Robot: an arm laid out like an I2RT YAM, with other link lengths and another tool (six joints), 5 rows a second.
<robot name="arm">
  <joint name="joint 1" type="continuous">
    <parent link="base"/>
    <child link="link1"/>
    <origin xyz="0 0 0.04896"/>
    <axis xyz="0 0 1"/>
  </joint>
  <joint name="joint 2" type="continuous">
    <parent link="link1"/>
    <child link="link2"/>
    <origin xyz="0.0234 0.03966 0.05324"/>
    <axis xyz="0 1 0"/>
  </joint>
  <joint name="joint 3" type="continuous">
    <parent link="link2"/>
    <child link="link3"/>
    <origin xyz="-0.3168 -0.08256 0"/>
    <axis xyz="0 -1 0"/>
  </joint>
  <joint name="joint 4" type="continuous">
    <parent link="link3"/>
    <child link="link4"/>
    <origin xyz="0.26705 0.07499 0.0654"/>
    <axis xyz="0 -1 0"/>
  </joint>
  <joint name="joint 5" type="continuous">
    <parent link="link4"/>
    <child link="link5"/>
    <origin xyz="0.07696 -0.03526 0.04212"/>
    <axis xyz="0 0 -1"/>
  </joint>
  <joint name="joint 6" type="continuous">
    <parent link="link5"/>
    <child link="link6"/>
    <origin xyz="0.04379 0 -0.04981"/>
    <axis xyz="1 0 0"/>
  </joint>
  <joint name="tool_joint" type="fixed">
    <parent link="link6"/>
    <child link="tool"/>
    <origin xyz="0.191 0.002 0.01" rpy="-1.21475 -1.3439 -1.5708"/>
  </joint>
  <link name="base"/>
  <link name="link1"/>
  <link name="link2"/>
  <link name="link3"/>
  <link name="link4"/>
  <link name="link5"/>
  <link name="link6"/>
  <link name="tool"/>
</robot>
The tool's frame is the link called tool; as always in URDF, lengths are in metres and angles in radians. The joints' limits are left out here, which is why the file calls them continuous.
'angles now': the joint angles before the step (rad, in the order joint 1, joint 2, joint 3, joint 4, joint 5, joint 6). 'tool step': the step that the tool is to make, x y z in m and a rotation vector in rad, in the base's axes. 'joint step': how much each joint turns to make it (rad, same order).
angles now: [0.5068 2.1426 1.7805 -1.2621 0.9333 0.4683]
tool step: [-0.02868 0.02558 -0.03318 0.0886 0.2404 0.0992]
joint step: [0.0137 -0.0001 -0.0001 -0.0537 -0.1880 -0.1507]
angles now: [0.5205 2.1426 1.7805 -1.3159 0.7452 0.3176]
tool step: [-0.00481 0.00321 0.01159 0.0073 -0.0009 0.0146]
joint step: [0.0096 -0.0271 0.0028 -0.0203 -0.0053 -0.0076]
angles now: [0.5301 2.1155 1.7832 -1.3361 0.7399 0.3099]
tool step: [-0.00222 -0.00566 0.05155 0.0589 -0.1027 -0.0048]
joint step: [-0.0084 -0.1240 0.0001 -0.0024 0.0007 -0.0049]
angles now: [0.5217 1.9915 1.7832 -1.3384 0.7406 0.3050]
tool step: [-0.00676 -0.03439 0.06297 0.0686 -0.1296 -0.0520]
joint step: [-0.0637 -0.1549 0.0000 0.0023 -0.0008 -0.0157]
